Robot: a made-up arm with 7 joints. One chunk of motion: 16 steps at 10 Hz.
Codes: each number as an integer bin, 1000 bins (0 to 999) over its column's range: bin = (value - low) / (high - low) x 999, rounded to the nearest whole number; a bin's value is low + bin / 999 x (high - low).
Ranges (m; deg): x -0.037..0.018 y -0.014..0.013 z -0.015..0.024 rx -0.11..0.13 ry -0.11..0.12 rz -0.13..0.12
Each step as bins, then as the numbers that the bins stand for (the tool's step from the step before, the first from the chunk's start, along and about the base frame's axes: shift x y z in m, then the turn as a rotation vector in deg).
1 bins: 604 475 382 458 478 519
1 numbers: -0.00375 -0.00116 -0.00009 0.000 0.000 0.000
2 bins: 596 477 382 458 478 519
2 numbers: -0.00419 -0.00111 -0.00009 0.000 0.000 0.000
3 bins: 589 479 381 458 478 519
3 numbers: -0.00457 -0.00105 -0.00013 0.000 0.000 0.000
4 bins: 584 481 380 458 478 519
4 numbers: -0.00485 -0.00100 -0.00017 0.000 0.000 0.000
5 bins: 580 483 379 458 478 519
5 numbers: -0.00507 -0.00095 -0.00020 0.000 0.000 0.000
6 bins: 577 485 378 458 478 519
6 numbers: -0.00523 -0.00089 -0.00024 0.000 0.000 0.000
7 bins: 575 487 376 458 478 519
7 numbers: -0.00534 -0.00084 -0.00032 0.000 0.000 0.000
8 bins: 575 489 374 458 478 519
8 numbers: -0.00534 -0.00078 -0.00040 0.000 0.000 0.000
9 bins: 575 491 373 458 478 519
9 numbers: -0.00534 -0.00073 -0.00044 0.000 0.000 0.000
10 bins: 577 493 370 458 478 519
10 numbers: -0.00523 -0.00068 -0.00056 0.000 0.000 0.000
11 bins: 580 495 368 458 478 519
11 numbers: -0.00507 -0.00062 -0.00063 0.000 0.000 0.000
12 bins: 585 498 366 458 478 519
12 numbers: -0.00479 -0.00054 -0.00071 0.000 0.000 0.000
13 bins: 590 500 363 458 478 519
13 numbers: -0.00452 -0.00049 -0.00083 0.000 0.000 0.000
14 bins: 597 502 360 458 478 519
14 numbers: -0.00413 -0.00043 -0.00095 0.000 0.000 0.000
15 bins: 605 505 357 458 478 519
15 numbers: -0.00369 -0.00035 -0.00106 0.000 0.000 0.000
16 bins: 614 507 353 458 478 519
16 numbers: -0.00320 -0.00030 -0.00122 0.000 0.000 0.000
